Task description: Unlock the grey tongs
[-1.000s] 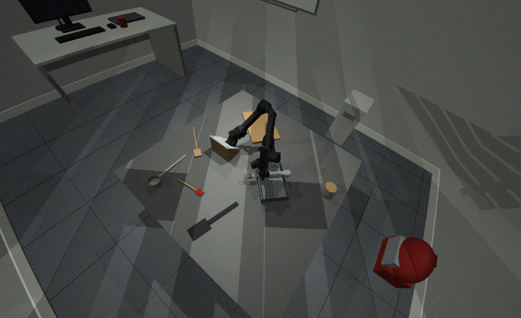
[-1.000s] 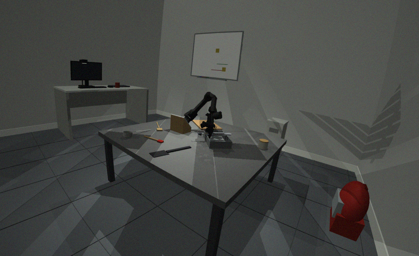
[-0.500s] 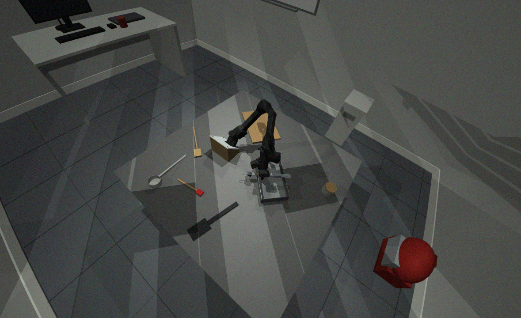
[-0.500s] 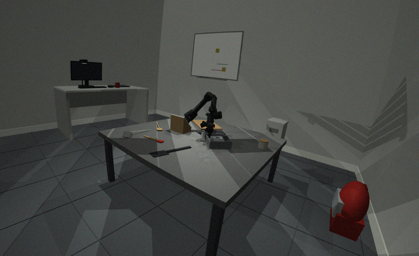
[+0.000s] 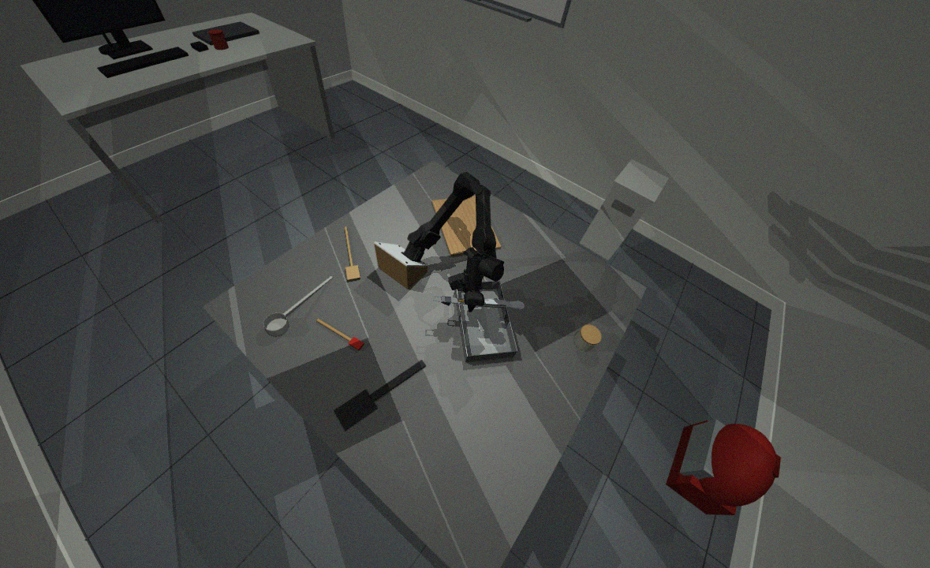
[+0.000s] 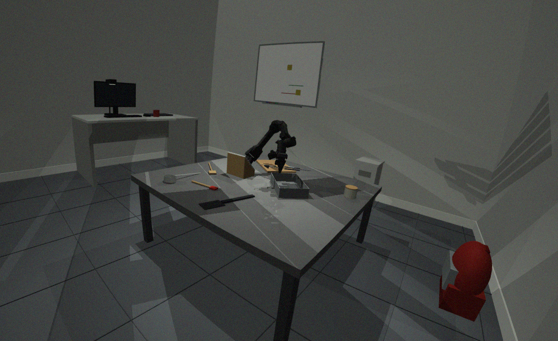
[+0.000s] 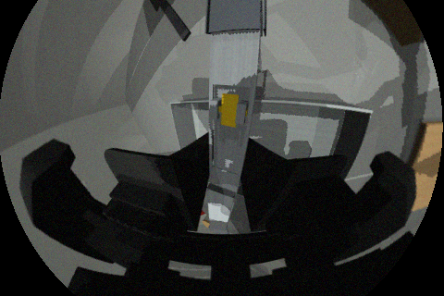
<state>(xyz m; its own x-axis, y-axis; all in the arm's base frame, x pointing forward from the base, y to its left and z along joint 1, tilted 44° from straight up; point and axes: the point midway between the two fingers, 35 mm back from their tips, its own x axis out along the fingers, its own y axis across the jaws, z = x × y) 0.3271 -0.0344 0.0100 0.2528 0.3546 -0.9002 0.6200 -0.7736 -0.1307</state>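
Now: gripper tip 40 mm past the yellow lock piece, 30 mm below it and 10 mm to the left of it. The rest, counted from my gripper tip: red-tipped spatula 350 mm to the right, 270 mm behind, 100 mm below; then black turner 400 mm to the right, 100 mm below, 40 mm behind; then roasting tin 80 mm below, 50 mm to the left, 40 mm ahead.
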